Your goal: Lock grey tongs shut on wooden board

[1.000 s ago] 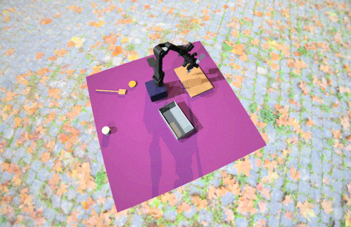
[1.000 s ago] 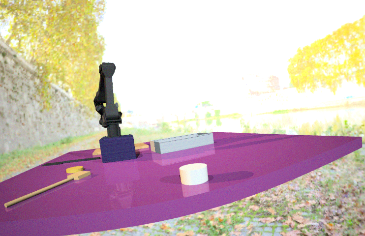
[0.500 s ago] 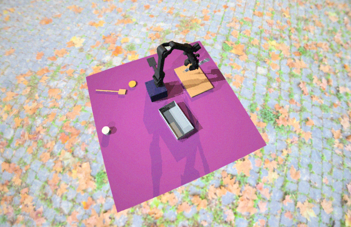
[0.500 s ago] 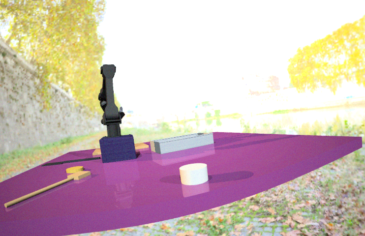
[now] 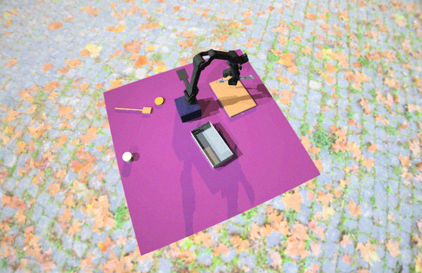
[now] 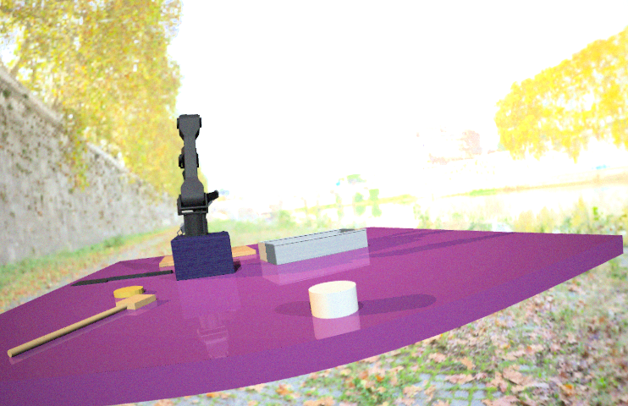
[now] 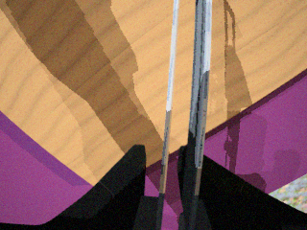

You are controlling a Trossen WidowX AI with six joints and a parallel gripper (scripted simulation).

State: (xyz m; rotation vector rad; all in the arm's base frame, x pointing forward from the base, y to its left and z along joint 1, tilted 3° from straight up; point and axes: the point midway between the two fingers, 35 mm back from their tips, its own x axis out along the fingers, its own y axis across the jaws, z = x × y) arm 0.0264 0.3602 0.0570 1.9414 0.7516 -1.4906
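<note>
Now: gripper tip 10 mm past the wooden board, 10 mm to the left of it and 140 mm above it. Also, from my gripper tip: grey roasting tin 310 mm ahead, 370 mm to the right, 120 mm below; then yellow part 50 mm behind, 50 mm to the right, 10 mm above; then black flat tool 310 mm behind, 300 mm to the right, 140 mm below.
</note>
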